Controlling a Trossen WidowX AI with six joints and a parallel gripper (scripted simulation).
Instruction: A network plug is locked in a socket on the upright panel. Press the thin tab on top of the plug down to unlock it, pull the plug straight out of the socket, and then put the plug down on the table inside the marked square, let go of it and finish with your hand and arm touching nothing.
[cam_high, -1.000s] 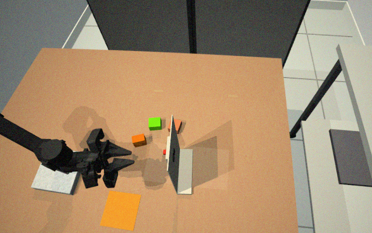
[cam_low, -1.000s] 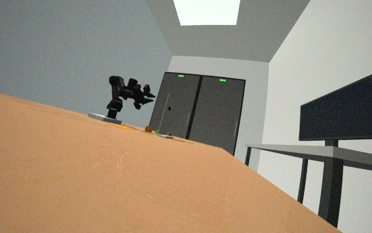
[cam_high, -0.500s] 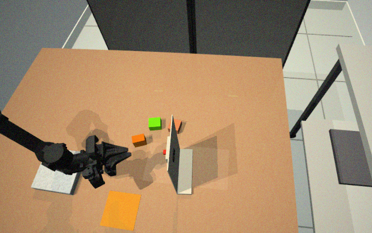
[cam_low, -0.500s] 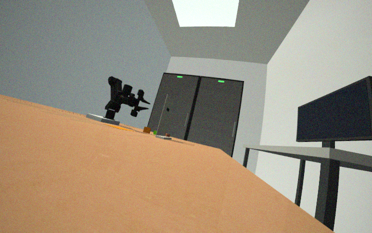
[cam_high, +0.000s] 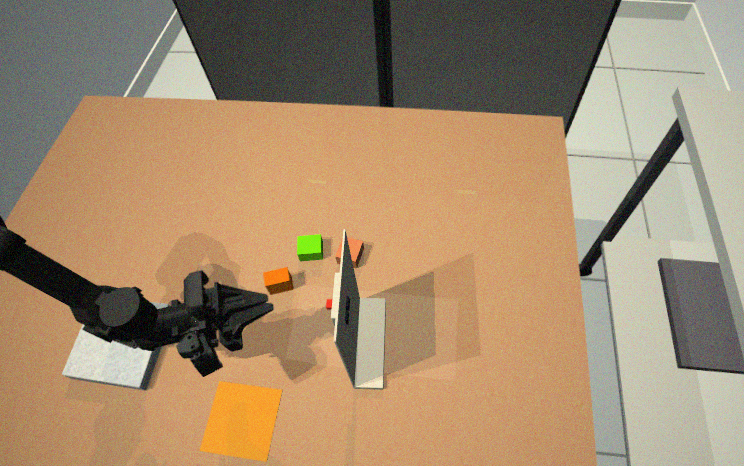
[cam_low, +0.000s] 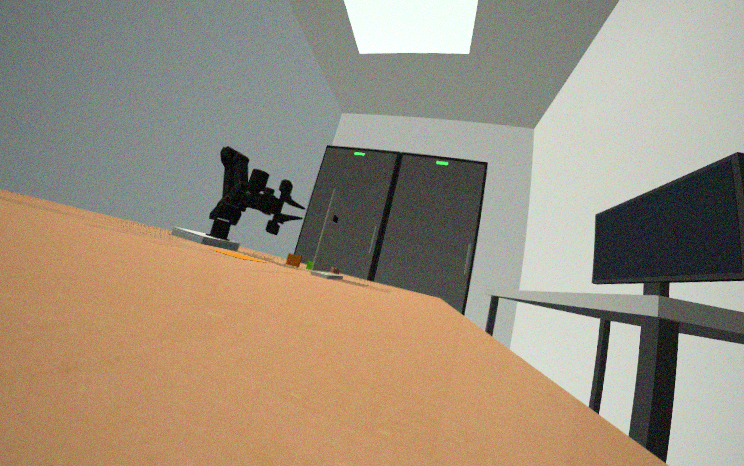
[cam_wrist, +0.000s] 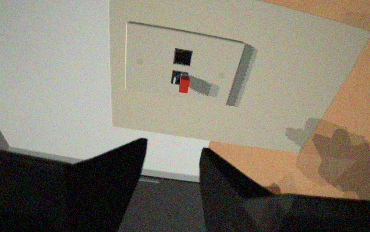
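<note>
My gripper tip is 100 mm short of the network plug and 30 mm to the right of it. The rest, counted from my gripper tip: upright panel: 120 mm ahead, 70 mm below, 30 mm to the left; then orange marked square: 180 mm below, 160 mm to the right, 30 mm behind.
</note>
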